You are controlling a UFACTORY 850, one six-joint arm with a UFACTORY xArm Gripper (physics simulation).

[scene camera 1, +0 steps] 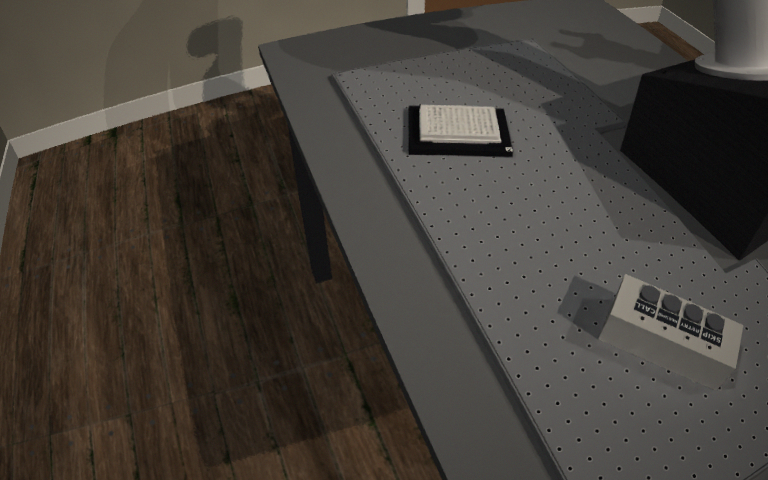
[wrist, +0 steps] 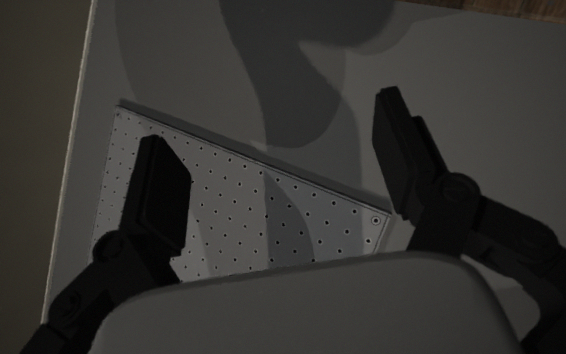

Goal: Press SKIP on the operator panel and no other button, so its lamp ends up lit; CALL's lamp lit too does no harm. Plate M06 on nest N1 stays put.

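Note:
The operator panel (scene camera 1: 668, 345) is a pale box at the lower right of the scene view, with dark round buttons in a row. The SKIP button (scene camera 1: 714, 323) is at the right end and the CALL button (scene camera 1: 650, 293) at the left end. The small lamp dots below the labels look dark. A white plate (scene camera 1: 459, 123) with printed rows lies on a black nest (scene camera 1: 458, 149) near the board's far end; I cannot read its name. My gripper (wrist: 272, 135) is wide open and empty, above the far part of the board and table in the wrist view. The panel does not show in the wrist view.
The perforated board (scene camera 1: 481, 226) (wrist: 230, 200) lies on the grey table (scene camera 1: 362, 226) (wrist: 475, 100). A black pedestal (scene camera 1: 690, 147) with the white arm base (scene camera 1: 741, 39) stands at the right of the scene view. Arm shadows cross the table's far end.

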